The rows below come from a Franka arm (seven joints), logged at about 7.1 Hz.
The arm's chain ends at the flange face. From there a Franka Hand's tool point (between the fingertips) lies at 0.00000 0.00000 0.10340 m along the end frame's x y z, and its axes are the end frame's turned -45 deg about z.
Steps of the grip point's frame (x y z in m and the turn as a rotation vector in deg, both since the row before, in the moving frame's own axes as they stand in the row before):
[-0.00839 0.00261 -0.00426 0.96 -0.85 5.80]
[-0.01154 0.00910 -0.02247 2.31 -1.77 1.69]
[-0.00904 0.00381 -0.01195 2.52 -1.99 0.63]
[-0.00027 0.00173 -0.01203 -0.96 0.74 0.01]
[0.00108 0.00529 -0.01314 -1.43 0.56 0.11]
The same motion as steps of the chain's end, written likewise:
[-0.00179 0.00804 -0.00423 0.08 -1.28 5.80]
[0.00347 0.01536 -0.02234 0.38 -2.88 1.69]
[0.00205 0.00979 -0.01179 0.37 -3.19 0.63]
[-0.00114 0.00113 -0.01201 -0.16 1.20 0.01]
[0.00197 0.00186 -0.01310 -0.62 1.41 0.11]

